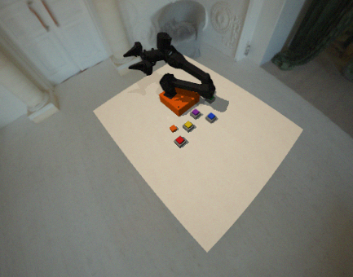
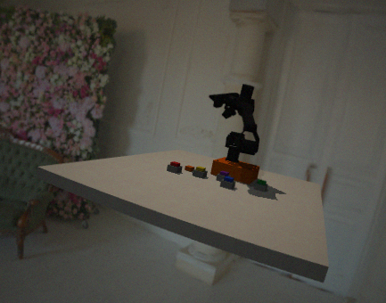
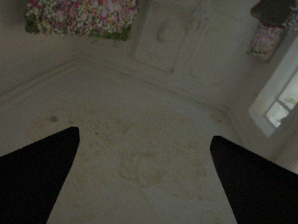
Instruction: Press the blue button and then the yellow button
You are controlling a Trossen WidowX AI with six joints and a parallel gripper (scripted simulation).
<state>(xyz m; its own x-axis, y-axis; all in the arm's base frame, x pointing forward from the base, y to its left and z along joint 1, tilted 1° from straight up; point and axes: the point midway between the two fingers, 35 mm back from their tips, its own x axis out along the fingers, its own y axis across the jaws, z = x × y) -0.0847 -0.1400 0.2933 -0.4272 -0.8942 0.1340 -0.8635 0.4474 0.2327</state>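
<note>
My gripper tip is 39 cm short of the blue button, 19 cm to the right of it and 33 cm above it. From my gripper tip the other things lie so: purple button: 30 cm ahead, 16 cm to the left, 33 cm below; small orange block: 25 cm ahead, 1 cm to the right, 36 cm below; yellow button: 32 cm ahead, 6 cm to the left, 33 cm below.
</note>
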